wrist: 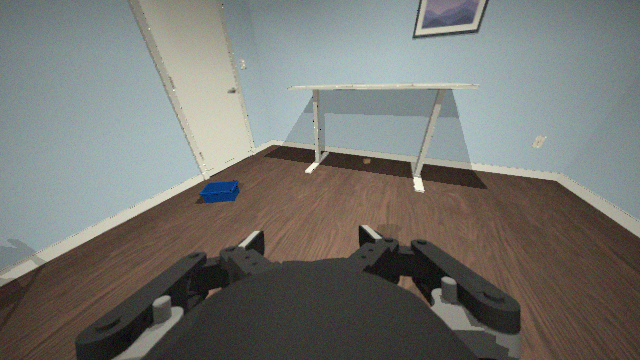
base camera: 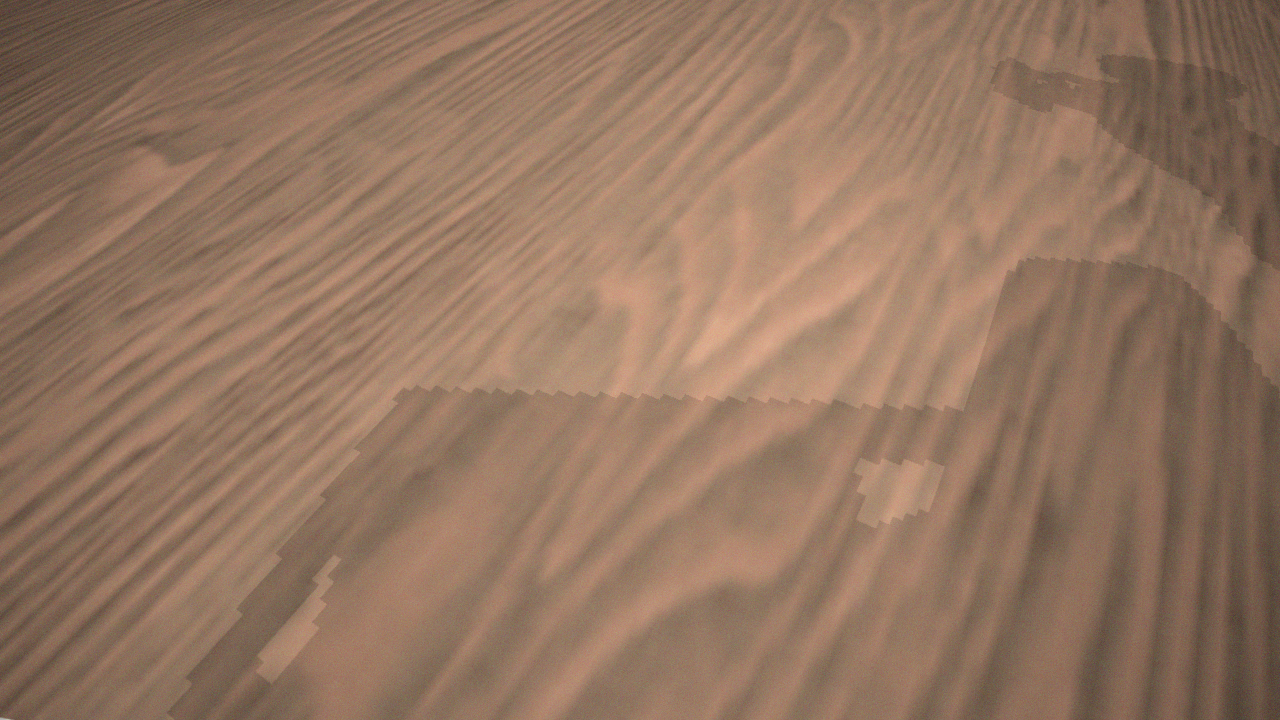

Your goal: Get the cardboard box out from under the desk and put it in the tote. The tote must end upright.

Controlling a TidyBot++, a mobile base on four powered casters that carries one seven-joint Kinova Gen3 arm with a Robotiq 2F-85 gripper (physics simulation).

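Frame: origin at the arm's base, x ahead, y left, z up, level; centimetres.
Seen in the pictures: gripper, fingertip midpoint: (wrist: pixel 312 238).
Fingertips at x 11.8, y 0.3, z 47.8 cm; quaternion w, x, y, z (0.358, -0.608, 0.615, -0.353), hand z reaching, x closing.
Note:
A point is followed by its place in that frame.
A small tan cardboard box (wrist: pixel 367 161) {x 207.7, y -75.5, z -36.6 cm} lies on the floor under the white desk (wrist: pixel 385 87) {x 152.9, y -62.6, z 54.1 cm} in the wrist view, between its two legs, in the desk's shadow, near the back wall. A blue tote (wrist: pixel 220 192) {x 137.6, y 87.5, z -28.3 cm} stands upright on the floor to the left of the desk, in front of the door. My gripper (wrist: pixel 312 238) {x 11.8, y 0.3, z 47.8 cm} is open with its fingers wide apart, and nothing shows between them. It is well short of both the box and the tote. The box, tote and desk do not show in the base camera view.
The desk's left leg (wrist: pixel 317 125) {x 216.1, y -9.3, z 12.0 cm} and right leg (wrist: pixel 430 132) {x 163.6, y -120.2, z 12.7 cm} stand on feet that reach forward along the floor. A white door (wrist: pixel 200 85) {x 215.1, y 114.8, z 59.2 cm} is at the back left. Blue walls meet behind the desk. The base camera shows wooden floor (base camera: pixel 626 223) {x 57.2, y 4.5, z -39.7 cm} with the robot's shadow on it.

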